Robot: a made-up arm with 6 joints. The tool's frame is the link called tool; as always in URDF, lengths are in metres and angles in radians.
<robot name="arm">
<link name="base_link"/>
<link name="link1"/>
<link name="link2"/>
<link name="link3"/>
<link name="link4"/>
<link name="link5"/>
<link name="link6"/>
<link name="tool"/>
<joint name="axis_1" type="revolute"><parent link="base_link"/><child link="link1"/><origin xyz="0.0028 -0.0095 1.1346" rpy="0 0 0"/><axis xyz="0 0 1"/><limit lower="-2.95" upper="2.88" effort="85" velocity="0.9"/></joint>
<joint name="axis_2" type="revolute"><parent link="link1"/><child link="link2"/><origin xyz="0.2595 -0.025 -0.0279" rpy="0 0 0"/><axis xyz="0 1 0"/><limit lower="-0.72" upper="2.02" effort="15" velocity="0.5"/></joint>
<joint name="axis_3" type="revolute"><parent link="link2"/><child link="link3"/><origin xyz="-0.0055 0.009 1.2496" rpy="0 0 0"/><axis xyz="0 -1 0"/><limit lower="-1.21" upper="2.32" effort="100" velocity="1.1"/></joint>
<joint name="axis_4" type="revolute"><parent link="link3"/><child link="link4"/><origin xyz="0.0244 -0.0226 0.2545" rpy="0 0 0"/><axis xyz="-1 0 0"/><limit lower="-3.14" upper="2.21" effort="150" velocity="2.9"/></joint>
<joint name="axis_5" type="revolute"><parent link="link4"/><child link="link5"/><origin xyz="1.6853 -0.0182 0.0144" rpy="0 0 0"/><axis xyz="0 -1 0"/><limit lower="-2.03" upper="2.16" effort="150" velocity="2.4"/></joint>
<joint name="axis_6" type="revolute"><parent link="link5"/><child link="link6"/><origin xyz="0.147 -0.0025 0.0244" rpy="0 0 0"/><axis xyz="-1 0 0"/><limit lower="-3.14" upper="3.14" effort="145" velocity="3.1"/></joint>
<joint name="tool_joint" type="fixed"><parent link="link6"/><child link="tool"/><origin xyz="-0.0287 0.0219 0.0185" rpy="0 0 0"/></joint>
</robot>
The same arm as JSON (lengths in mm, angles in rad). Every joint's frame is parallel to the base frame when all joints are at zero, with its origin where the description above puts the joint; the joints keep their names.
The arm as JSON. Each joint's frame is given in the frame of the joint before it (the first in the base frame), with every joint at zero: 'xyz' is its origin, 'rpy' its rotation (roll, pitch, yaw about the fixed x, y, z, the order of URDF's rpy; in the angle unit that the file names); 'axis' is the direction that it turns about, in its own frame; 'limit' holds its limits. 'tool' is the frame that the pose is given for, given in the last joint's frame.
{"units": {"length": "mm", "angle": "rad"}, "joints": [
  {"name": "axis_1", "type": "revolute", "origin": {"xyz": [2.8, -9.5, 1134.6], "rpy": [0.0, 0.0, 0.0]}, "axis": [0.0, 0.0, 1.0], "limit": {"lower": -2.95, "upper": 2.88}},
  {"name": "axis_2", "type": "revolute", "origin": {"xyz": [259.5, -25.0, -27.9], "rpy": [0.0, 0.0, 0.0]}, "axis": [0.0, 1.0, 0.0], "limit": {"lower": -0.72, "upper": 2.02}},
  {"name": "axis_3", "type": "revolute", "origin": {"xyz": [-5.5, 9.0, 1249.6], "rpy": [0.0, 0.0, 0.0]}, "axis": [0.0, -1.0, 0.0], "limit": {"lower": -1.21, "upper": 2.32}},
  {"name": "axis_4", "type": "revolute", "origin": {"xyz": [24.4, -22.6, 254.5], "rpy": [0.0, 0.0, 0.0]}, "axis": [-1.0, 0.0, 0.0], "limit": {"lower": -3.14, "upper": 2.21}},
  {"name": "axis_5", "type": "revolute", "origin": {"xyz": [1685.3, -18.2, 14.4], "rpy": [0.0, 0.0, 0.0]}, "axis": [0.0, -1.0, 0.0], "limit": {"lower": -2.03, "upper": 2.16}},
  {"name": "axis_6", "type": "revolute", "origin": {"xyz": [147.0, -2.5, 24.4], "rpy": [0.0, 0.0, 0.0]}, "axis": [-1.0, 0.0, 0.0], "limit": {"lower": -3.14, "upper": 3.14}}
], "tool": {"origin": {"xyz": [-28.7, 21.9, 18.5], "rpy": [0.0, 0.0, 0.0]}}}

